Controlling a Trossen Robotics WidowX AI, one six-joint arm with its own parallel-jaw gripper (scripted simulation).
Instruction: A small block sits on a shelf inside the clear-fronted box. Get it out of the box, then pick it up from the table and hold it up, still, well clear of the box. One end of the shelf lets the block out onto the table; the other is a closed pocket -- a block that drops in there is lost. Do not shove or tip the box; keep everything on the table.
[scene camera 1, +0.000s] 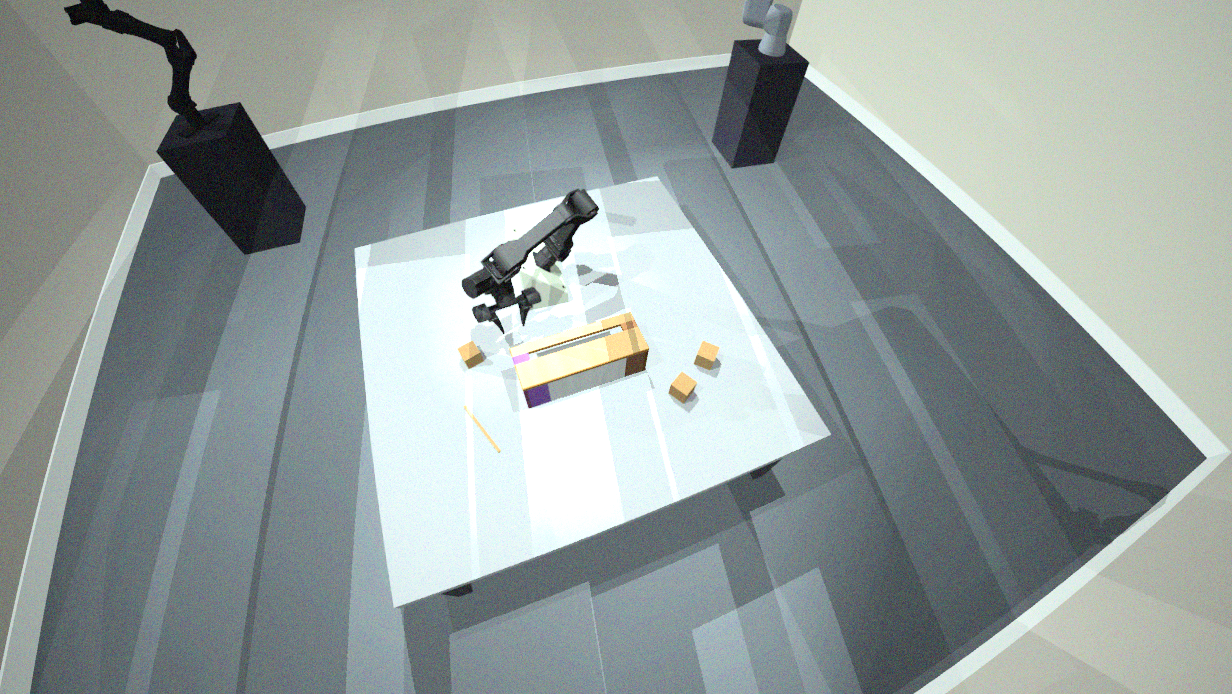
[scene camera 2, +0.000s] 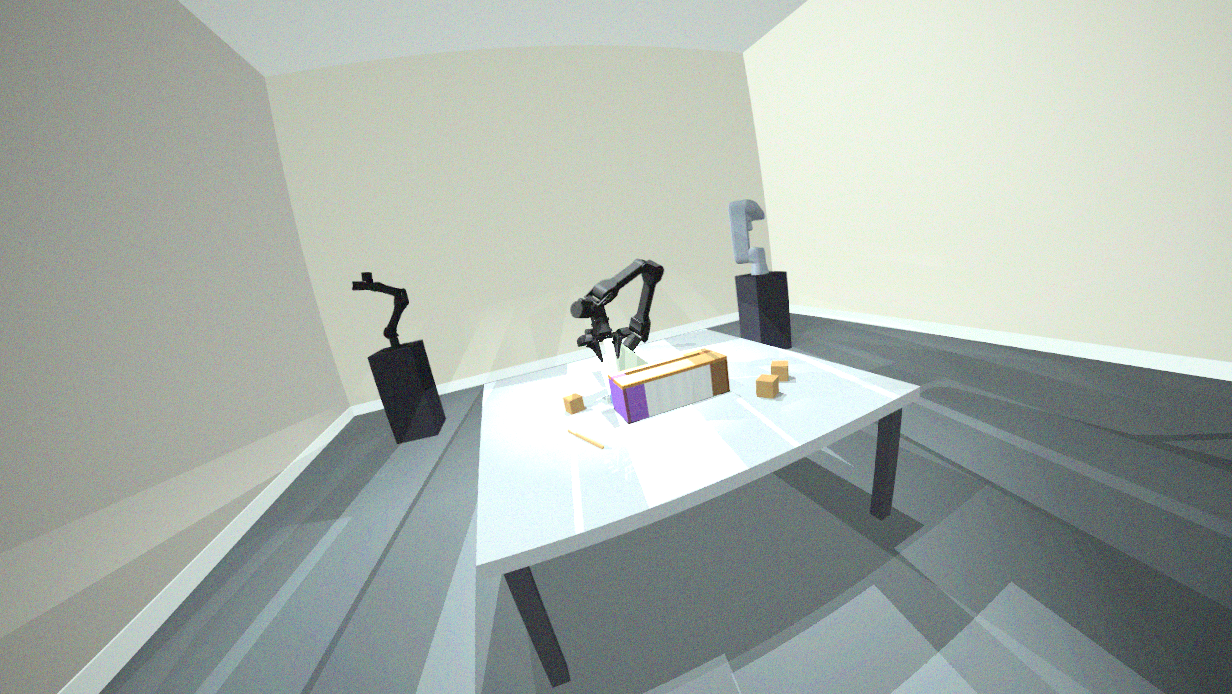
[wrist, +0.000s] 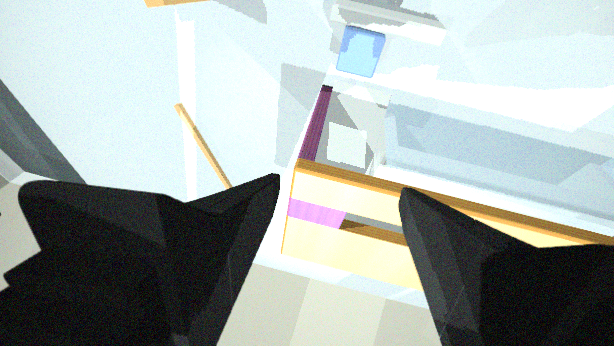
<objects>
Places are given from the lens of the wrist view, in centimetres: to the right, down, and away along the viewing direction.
my gripper (wrist: 339, 189): 2, 1, 11
thin tan stick (wrist: 184, 116): -16, -8, 31
</objects>
